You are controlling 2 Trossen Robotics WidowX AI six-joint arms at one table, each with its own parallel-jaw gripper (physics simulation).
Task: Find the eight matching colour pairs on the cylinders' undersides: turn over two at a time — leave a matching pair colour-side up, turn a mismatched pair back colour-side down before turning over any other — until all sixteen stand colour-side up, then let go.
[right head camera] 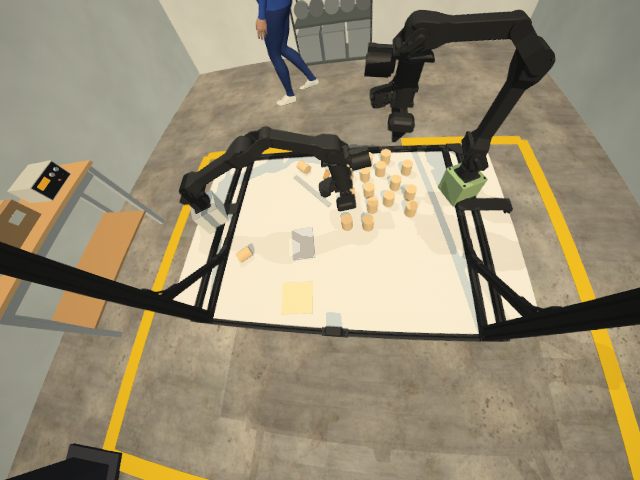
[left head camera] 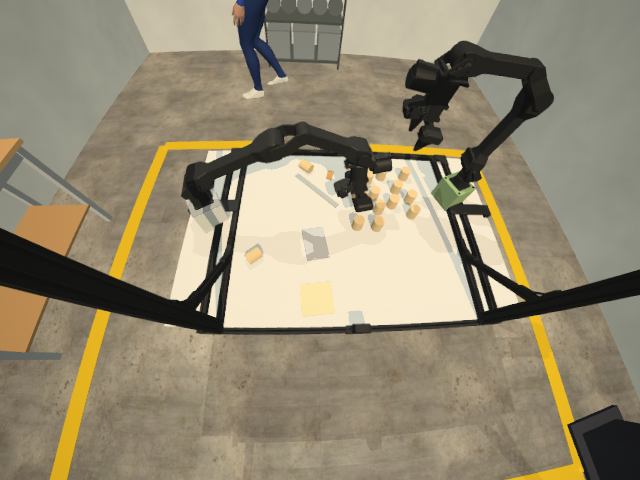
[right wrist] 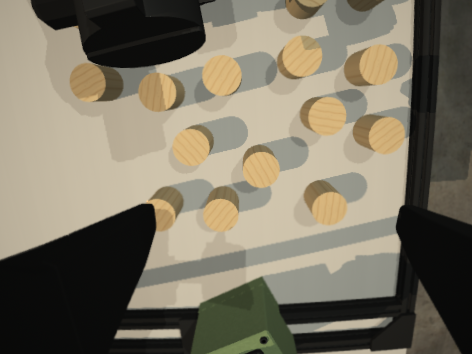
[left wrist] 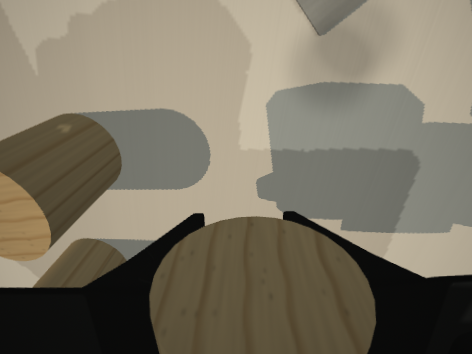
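Seen in the pictures: left gripper, fingertip midpoint: (left wrist: pixel 243 222); right gripper, fingertip midpoint: (left head camera: pixel 412 140) (right wrist: pixel 276 216); left arm's base, link origin: (right head camera: pixel 202 204) (left head camera: pixel 201 199); right arm's base, link origin: (right head camera: pixel 467 173) (left head camera: pixel 459 182).
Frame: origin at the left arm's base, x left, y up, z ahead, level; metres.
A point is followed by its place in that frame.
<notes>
Several wooden cylinders (left head camera: pixel 377 223) @[x -0.344, y -0.066, z 0.502 m] (right head camera: pixel 368 223) @[x -0.352, y -0.066, z 0.509 m] (left wrist: pixel 70 170) @[x -0.279, y -0.084, z 0.453 m] (right wrist: pixel 329 207) @[x -0.197, y -0.066, z 0.775 m] stand at the right back of the table, plain wood tops up; no coloured face shows. The arm hides some in the head views. My left gripper (left head camera: pixel 353 198) @[x -0.232, y -0.092, z 0.500 m] (right head camera: pixel 337 198) (left wrist: pixel 243 222) @[x -0.232, y -0.092, z 0.500 m] is shut on a wooden cylinder, whose plain round end (left wrist: pixel 262 290) @[x -0.214, y -0.038, z 0.478 m] faces the left wrist camera. Its other end is hidden. It is over the left side of the group, above the table. My right gripper (left head camera: pixel 414 138) @[x -0.225, y 0.153, z 0.663 m] (right wrist: pixel 276 216) @[x -0.225, y 0.153, z 0.663 m] is open and empty, high above the group's back right.
Two more wood-coloured cylinders, one at the front left (left head camera: pixel 253 255) @[x -0.234, y -0.078, z 0.070 m] (right head camera: pixel 244 254) @[x -0.237, y -0.080, z 0.074 m] and one at the back (left head camera: pixel 306 165) @[x 0.027, y -0.079, z 0.420 m] (right head camera: pixel 303 166) @[x 0.026, y -0.078, z 0.423 m], lie on their sides. A small brown block (left head camera: pixel 329 174) @[x -0.038, y -0.108, z 0.495 m], a grey strip (left head camera: pixel 316 190) @[x -0.082, y -0.114, z 0.405 m], a grey box (left head camera: pixel 315 243) @[x -0.286, y -0.110, z 0.280 m] and a yellow square (left head camera: pixel 316 298) @[x -0.455, y -0.113, z 0.183 m] lie on the table.
</notes>
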